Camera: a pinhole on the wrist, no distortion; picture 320 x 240 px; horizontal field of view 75.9 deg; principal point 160.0 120.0 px. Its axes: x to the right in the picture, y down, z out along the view. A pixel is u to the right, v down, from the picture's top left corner.
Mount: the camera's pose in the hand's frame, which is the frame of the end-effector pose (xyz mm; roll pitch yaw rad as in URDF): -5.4 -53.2 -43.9 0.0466 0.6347 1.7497
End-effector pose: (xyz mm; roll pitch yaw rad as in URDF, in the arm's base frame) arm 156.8 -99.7 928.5 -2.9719 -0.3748 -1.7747
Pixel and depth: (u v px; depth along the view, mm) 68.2 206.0 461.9
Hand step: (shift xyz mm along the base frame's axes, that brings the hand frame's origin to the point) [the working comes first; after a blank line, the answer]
In the camera's frame: -206.7 193.6 461.9

52.6 3.8 -495.0
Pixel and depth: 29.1 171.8 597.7
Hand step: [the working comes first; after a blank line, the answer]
In the camera's frame: -381.4 150.9 597.7

111.5 -139.2 -659.0
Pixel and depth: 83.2 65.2 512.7
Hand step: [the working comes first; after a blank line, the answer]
In the camera's frame: -191.9 -136.9 512.7

-95.6 -284.1 -409.8
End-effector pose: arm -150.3 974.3 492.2 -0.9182 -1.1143 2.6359
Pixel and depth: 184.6 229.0 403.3
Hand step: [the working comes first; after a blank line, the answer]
In the camera's frame: 48.4 214.3 403.3

-56.0 -337.7 -220.0
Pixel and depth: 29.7 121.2 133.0
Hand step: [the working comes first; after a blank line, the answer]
In the camera's frame: -84.5 0.8 133.0

49.4 -101.3 43.1
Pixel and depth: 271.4 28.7 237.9
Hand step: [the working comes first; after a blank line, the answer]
In the camera's frame: 129.2 -105.9 237.9

-208.4 -88.2 5.6
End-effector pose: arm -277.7 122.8 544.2 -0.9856 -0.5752 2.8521
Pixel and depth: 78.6 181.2 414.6
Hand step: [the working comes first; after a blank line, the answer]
In the camera's frame: -164.5 123.7 414.6

97.7 -394.6 81.5
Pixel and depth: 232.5 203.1 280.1
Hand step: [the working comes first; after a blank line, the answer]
In the camera's frame: 99.0 113.5 280.1

22.8 -217.3 -143.4
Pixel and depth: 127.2 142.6 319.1
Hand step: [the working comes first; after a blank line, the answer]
In the camera's frame: -51.0 35.2 319.1

0.8 -264.5 22.3
